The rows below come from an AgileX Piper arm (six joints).
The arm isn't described. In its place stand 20 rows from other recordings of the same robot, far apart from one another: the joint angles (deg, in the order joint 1, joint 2, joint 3, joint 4, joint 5, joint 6), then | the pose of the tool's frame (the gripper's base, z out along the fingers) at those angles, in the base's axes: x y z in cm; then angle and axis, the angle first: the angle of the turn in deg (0 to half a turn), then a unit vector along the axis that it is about.
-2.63, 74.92, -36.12, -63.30, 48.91, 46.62 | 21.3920 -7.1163 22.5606 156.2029 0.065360 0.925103 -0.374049
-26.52, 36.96, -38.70, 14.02, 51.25, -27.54 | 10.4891 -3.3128 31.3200 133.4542 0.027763 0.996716 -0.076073
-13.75, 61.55, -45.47, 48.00, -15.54, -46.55 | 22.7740 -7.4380 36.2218 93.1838 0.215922 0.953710 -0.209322
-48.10, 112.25, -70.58, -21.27, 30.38, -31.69 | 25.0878 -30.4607 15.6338 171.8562 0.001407 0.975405 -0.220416
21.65, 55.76, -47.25, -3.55, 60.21, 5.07 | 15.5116 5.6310 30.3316 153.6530 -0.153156 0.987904 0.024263
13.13, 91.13, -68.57, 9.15, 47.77, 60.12 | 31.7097 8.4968 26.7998 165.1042 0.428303 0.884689 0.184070
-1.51, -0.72, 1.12, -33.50, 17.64, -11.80 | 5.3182 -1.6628 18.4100 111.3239 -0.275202 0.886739 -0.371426
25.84, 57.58, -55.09, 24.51, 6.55, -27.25 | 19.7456 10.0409 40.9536 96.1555 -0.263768 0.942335 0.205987
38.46, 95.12, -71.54, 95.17, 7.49, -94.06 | 30.1332 25.4434 31.4016 115.3598 -0.348271 0.890092 0.294012
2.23, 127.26, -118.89, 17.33, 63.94, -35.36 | 48.7318 4.3346 25.1318 153.6514 -0.283514 0.955058 0.086508
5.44, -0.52, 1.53, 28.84, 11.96, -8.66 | 5.4718 1.4348 18.8125 100.2830 0.077035 0.968785 0.235631
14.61, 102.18, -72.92, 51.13, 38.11, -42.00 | 36.2253 13.9615 24.6342 146.3220 -0.189168 0.937665 0.291548
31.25, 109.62, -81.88, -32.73, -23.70, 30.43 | 38.2738 25.5384 29.5535 100.2735 -0.347136 0.874028 0.339958
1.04, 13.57, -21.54, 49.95, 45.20, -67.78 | 4.4871 5.0251 27.8384 107.8266 -0.436833 0.891288 0.121581
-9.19, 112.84, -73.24, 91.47, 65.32, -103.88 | 40.4674 1.8265 22.4133 121.8526 -0.310550 0.837124 0.450314
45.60, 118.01, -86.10, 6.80, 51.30, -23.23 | 28.7202 30.5299 17.1654 169.5718 -0.536920 0.840801 0.069068
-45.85, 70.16, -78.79, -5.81, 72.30, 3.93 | 15.1259 -16.8414 40.4884 152.9728 0.414571 0.897927 -0.147843
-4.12, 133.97, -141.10, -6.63, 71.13, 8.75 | 50.9103 -4.6639 29.6161 148.8053 0.108434 0.992910 -0.048696
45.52, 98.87, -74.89, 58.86, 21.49, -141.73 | 26.0202 30.5692 29.1444 118.9607 -0.941162 0.335570 -0.040081
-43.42, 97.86, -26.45, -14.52, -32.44, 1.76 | 20.5532 -17.7648 12.4987 127.9292 0.244937 0.953754 -0.174241
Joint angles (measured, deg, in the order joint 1, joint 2, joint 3, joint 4, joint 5, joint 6), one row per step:
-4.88 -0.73 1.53 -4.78 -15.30 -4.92
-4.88 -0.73 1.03 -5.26 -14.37 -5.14
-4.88 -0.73 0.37 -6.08 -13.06 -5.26
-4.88 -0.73 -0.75 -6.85 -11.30 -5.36
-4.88 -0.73 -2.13 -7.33 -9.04 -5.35
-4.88 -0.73 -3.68 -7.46 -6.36 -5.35
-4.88 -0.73 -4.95 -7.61 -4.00 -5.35
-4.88 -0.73 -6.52 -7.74 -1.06 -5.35
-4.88 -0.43 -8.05 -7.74 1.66 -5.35
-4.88 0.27 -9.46 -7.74 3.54 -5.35
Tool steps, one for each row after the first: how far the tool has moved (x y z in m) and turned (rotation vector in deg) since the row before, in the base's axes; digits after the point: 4 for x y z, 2 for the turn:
-0.0001 0.0001 0.0015 -0.64 0.48 -0.19
-0.0002 0.0001 0.0019 -0.86 0.72 -0.24
-0.0006 0.0000 0.0039 -0.78 0.70 -0.31
-0.0009 -0.0002 0.0046 -0.36 0.90 -0.33
-0.0011 -0.0004 0.0049 0.02 1.11 -0.36
-0.0010 -0.0004 0.0037 0.00 1.07 -0.33
-0.0015 -0.0005 0.0045 0.07 1.34 -0.41
-0.0010 -0.0005 0.0044 0.21 1.45 -0.36
-0.0002 -0.0004 0.0046 0.16 1.14 -0.25

